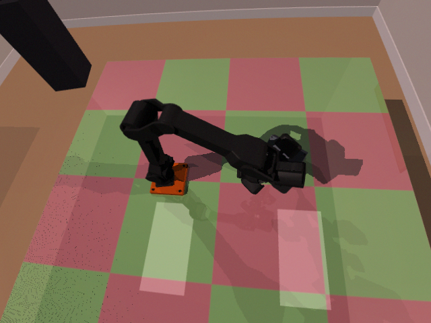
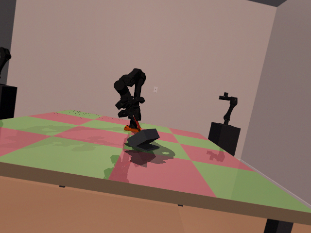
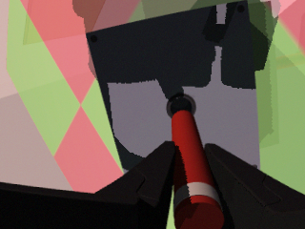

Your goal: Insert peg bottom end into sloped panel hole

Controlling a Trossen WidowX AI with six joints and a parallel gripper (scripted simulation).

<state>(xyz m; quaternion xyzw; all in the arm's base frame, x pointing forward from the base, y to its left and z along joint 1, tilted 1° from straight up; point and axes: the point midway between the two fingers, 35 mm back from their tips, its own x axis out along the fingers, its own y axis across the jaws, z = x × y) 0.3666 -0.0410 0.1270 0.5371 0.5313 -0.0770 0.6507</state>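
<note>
The grey sloped panel lies 40 mm ahead of my gripper tip, 50 mm to the left of it and 80 mm below it. From my gripper tip the other things lie so: dark red peg: 10 mm behind, 10 mm to the right, 10 mm above.
</note>
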